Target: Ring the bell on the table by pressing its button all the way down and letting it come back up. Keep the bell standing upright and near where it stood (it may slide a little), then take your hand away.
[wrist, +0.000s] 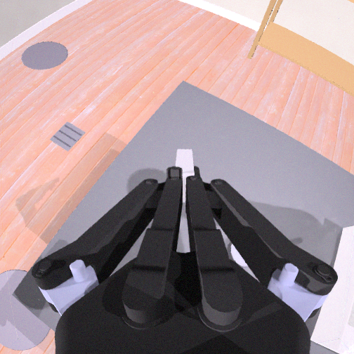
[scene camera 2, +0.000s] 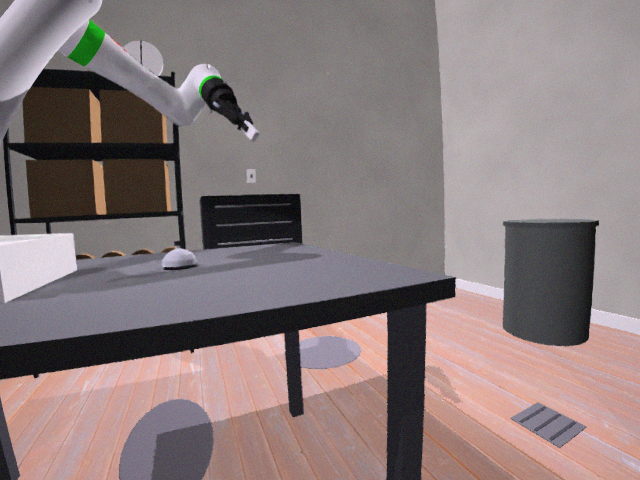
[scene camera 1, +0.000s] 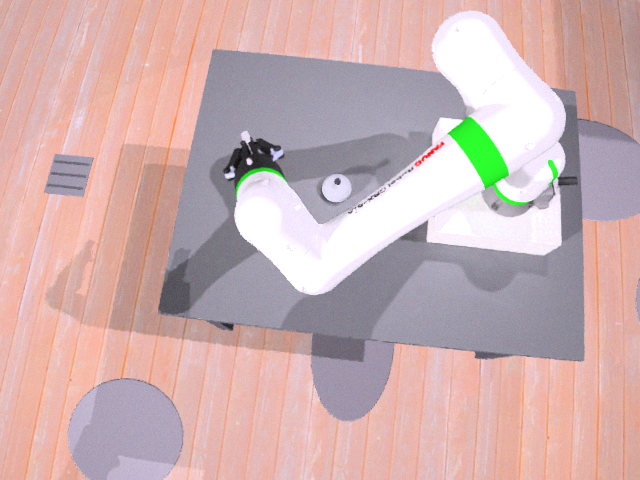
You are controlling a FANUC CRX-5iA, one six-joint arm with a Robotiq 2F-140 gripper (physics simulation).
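Seen in the pictures: gripper, fingertip midpoint: [scene camera 2: 255, 136] [scene camera 1: 246, 137]; arm's base at its link origin: [scene camera 1: 507, 191].
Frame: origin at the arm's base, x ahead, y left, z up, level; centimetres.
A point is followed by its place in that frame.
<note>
The bell [scene camera 1: 336, 189] {x 46.5, y -4.5, z -6.1 cm} [scene camera 2: 179, 259] {x 45.8, y -10.0, z -7.9 cm} is a small white dome with a dark button [scene camera 1: 337, 181] {x 46.3, y -6.0, z -3.8 cm} on top. It stands upright on the grey table [scene camera 1: 310, 87] {x 52.6, y -40.6, z -10.4 cm} [scene camera 2: 289, 279] {x 61.3, y -37.4, z -10.4 cm} [wrist: 185, 115]. In the wrist view a white part of the bell [wrist: 238, 256] shows behind the right finger linkage, and its button is hidden there. My gripper [scene camera 1: 245, 136] {x 68.0, y -6.5, z 23.5 cm} [scene camera 2: 251, 131] {x 68.0, y -6.5, z 23.5 cm} [wrist: 184, 160] is shut and empty, its pale fingertips together. It is high above the table, to the left of the bell in scene camera 1 and tilted downward to the right in scene camera 2, well apart from the bell.
The white arm passes close beside the bell in scene camera 1. The white base block [scene camera 1: 516, 235] {x -0.4, y 12.5, z 0.1 cm} [scene camera 2: 41, 263] {x 18.4, y -9.1, z -5.9 cm} [wrist: 337, 305] stands on the table. Behind the table are a shelf rack [scene camera 2: 129, 151] with boxes and a black cabinet [scene camera 2: 250, 202]. A dark bin [scene camera 2: 549, 284] stands to the right.
</note>
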